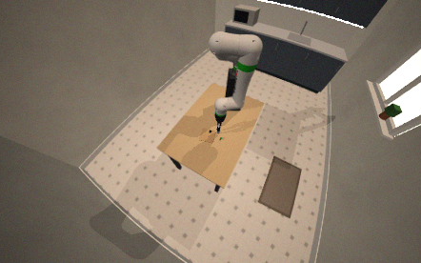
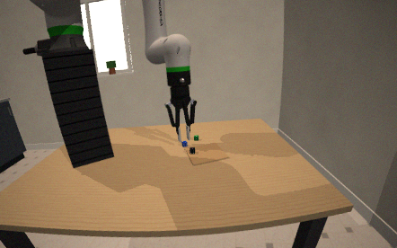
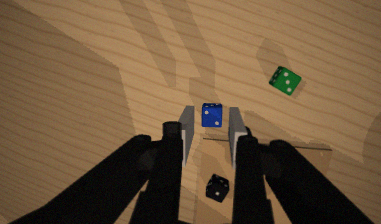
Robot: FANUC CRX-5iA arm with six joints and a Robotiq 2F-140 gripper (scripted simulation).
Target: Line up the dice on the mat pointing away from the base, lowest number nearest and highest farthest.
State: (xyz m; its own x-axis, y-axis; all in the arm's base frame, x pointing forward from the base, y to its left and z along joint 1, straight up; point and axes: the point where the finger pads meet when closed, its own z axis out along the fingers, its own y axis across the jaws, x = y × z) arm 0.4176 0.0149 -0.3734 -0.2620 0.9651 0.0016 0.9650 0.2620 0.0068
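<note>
Right now my hand is 50 mm above the blue die. The rest, counted from my hand: black die 30 mm ahead, 80 mm to the right, 50 mm below; green die 60 mm ahead, 50 mm to the left, 50 mm below; tan mat 80 mm ahead, 80 mm to the right, 60 mm below.
</note>
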